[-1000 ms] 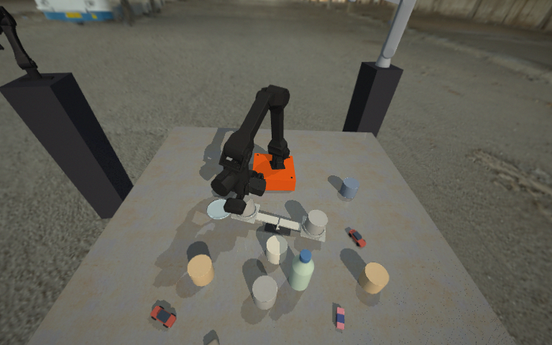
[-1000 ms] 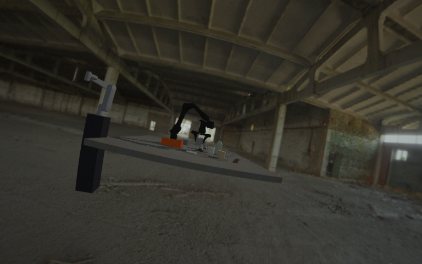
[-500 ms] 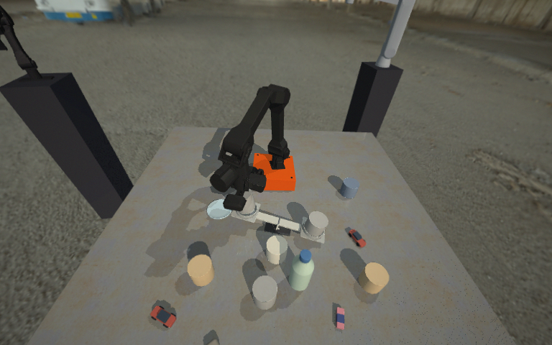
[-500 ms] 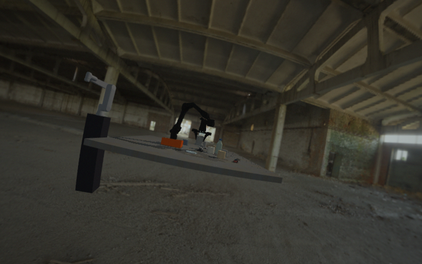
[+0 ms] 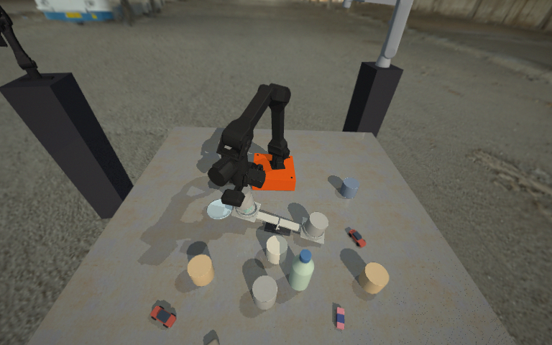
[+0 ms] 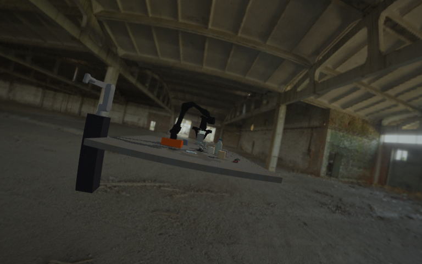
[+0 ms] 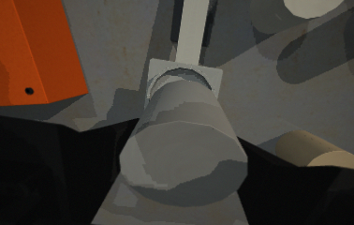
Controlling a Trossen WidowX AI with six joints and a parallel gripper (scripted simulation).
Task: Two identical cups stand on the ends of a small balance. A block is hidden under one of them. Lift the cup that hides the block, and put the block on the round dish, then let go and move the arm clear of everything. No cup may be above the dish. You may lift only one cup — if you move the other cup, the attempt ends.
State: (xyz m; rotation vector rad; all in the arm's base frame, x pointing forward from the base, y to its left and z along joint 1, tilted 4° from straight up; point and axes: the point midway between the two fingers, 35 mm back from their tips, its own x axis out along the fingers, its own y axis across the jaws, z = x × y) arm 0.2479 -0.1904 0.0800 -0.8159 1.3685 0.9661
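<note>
Right now my gripper tip is 40 mm above the pale green block and 10 mm to the right of it. From my gripper tip the other things lie so: small balance (120 mm to the left, 110 mm below, 60 mm ahead); pale blue round dish (130 mm below, 90 mm to the right, 70 mm behind); cream cylinder (150 mm ahead, 90 mm below, 80 mm to the left).
</note>
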